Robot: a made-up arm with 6 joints.
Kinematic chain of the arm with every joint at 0, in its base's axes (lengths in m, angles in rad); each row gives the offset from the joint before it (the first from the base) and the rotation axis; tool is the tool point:
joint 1: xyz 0 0 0.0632 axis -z
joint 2: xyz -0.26 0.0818 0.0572 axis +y
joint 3: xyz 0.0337 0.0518 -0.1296 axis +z
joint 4: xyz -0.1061 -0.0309 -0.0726 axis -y
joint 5: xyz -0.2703 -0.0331 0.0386 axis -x
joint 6: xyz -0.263 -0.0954 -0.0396 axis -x
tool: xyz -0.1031 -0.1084 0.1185
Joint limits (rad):
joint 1: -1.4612..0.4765
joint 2: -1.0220..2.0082
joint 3: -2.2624..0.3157
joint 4: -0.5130..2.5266
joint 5: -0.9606..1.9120
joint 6: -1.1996..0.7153
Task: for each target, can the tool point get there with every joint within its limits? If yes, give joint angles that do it. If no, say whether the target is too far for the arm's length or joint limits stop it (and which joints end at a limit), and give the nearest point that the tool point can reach.
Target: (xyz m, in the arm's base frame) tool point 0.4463 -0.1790 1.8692
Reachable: no: too far | nearest point 0.1016 -0.3088 0.9307 | short by 1.008 m
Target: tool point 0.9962 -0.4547 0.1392
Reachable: no: joint limits stop it (at a limit: joint 2, joint 3, joint 4, joint 6) | nearest point 0.5308 -0.2423 0.0440 | short by 0.520 m
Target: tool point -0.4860 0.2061 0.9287
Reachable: yes | joints 0.1400 1.7133 -0.3997 0.4561 0.6209 -0.9856
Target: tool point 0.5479 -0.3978 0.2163
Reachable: no: joint limits stop it (at a limit: joint 1, joint 2, joint 3, joint 6) | nearest point 0.4569 -0.3034 0.1733 | short by 0.138 m
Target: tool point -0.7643 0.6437 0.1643
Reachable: yes | joints -0.1223 0.0858 -1.1194 -0.0248 0.3546 0.4986
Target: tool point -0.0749 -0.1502 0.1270
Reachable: no: joint limits stop it (at a limit: joint 1, joint 2, joint 4, joint 5, joint 6) | nearest point -0.0094 -0.4310 0.1055 | short by 0.289 m
